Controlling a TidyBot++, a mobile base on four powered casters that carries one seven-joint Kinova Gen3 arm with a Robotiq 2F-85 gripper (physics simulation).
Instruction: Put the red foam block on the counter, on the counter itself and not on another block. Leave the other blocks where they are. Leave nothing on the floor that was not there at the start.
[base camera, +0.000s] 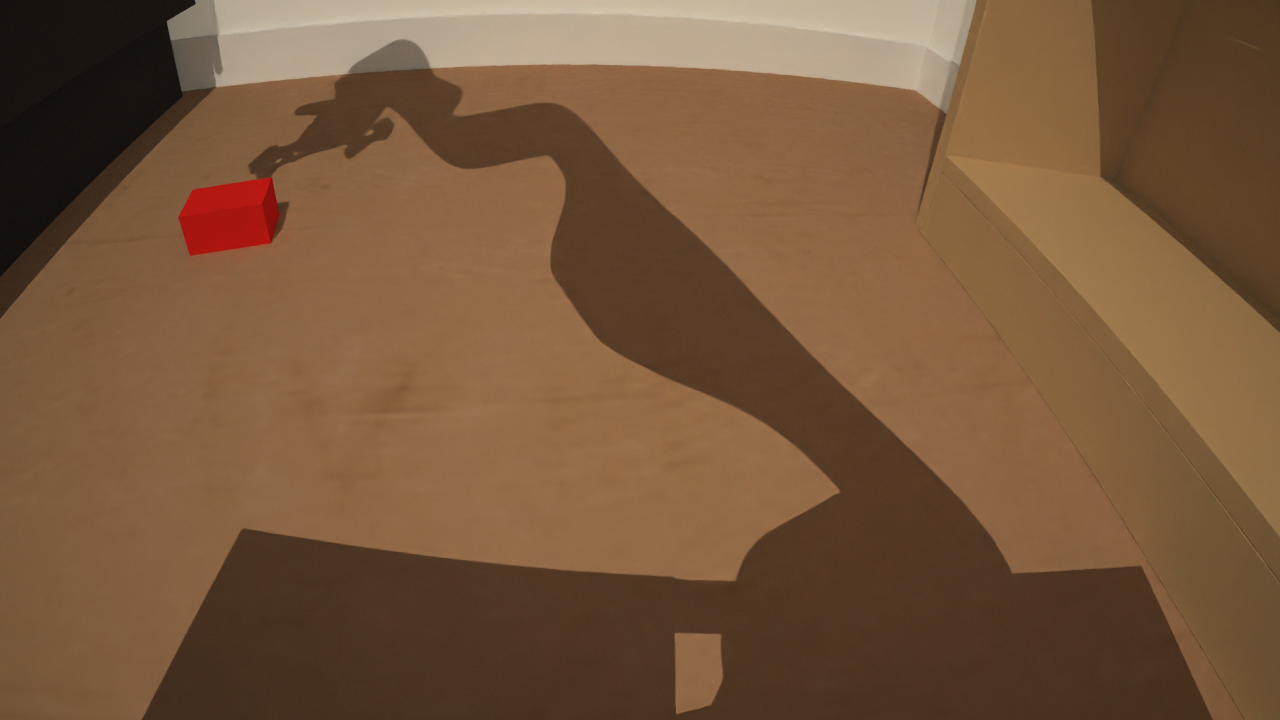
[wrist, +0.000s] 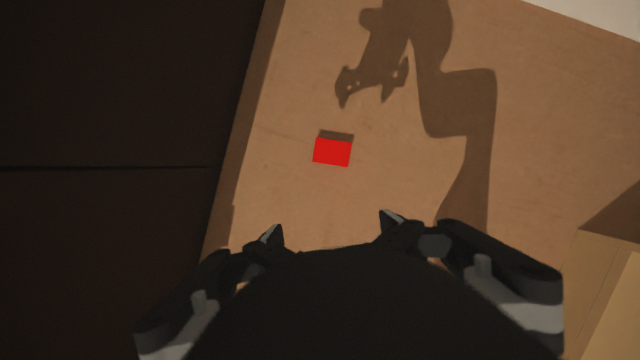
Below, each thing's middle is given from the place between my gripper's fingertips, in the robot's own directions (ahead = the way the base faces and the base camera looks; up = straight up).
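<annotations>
Red foam block (base camera: 243, 214): 90 mm ahead of my hand, 20 mm to the left of it, 320 mm below it.
</annotations>
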